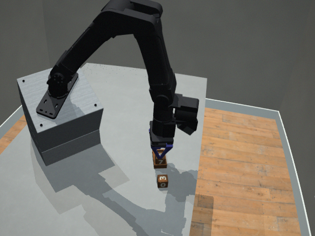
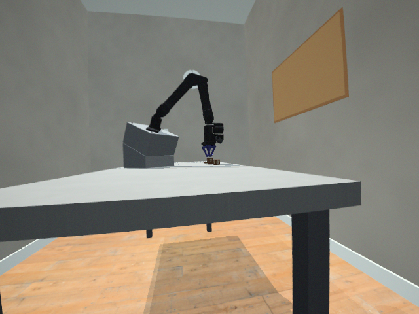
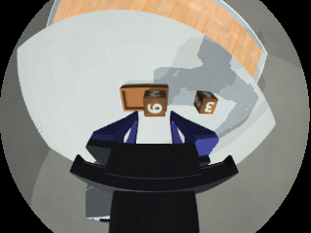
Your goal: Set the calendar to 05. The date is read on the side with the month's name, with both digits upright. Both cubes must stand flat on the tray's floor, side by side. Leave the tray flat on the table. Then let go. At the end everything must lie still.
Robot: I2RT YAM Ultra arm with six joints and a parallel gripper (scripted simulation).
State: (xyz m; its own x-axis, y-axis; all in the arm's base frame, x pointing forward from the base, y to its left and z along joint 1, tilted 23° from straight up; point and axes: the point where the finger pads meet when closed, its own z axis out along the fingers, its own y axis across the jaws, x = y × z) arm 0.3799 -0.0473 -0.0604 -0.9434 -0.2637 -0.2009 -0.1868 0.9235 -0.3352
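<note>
My hand is 20 mm to the right of the brown tray and 50 mm above it. Round my hand: brown wooden cube: 20 mm ahead, 90 mm to the right, 40 mm below.
</note>
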